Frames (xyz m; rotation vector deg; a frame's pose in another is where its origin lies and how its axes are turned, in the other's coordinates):
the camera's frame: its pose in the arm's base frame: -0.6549 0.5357 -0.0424 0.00 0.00 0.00
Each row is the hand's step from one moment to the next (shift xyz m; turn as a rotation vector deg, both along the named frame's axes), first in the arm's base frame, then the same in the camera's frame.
Working: the arm's base frame: its pose in the camera's frame: 0.6549 -0.5357 0.0424 0.00 0.00 0.00

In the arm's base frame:
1: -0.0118 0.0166 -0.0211 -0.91 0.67 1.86
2: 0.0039 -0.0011 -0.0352 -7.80 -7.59 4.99
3: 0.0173 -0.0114 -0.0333 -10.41 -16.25 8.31
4: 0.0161 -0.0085 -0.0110 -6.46 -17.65 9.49
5: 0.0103 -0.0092 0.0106 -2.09 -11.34 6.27
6: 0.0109 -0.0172 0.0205 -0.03 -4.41 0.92
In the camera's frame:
1: -0.0118 0.0166 -0.0211 -0.91 0.67 1.86
2: 0.0039 -0.0011 -0.0352 -7.80 -7.59 4.99
3: 0.0173 -0.0114 -0.0333 -10.41 -16.25 8.31
4: 0.0161 -0.0085 -0.0110 -6.46 -17.65 9.49
5: 0.0103 -0.0092 0.0106 -2.09 -11.34 6.27
6: 0.0109 -0.0172 0.0205 -0.03 -4.41 0.92

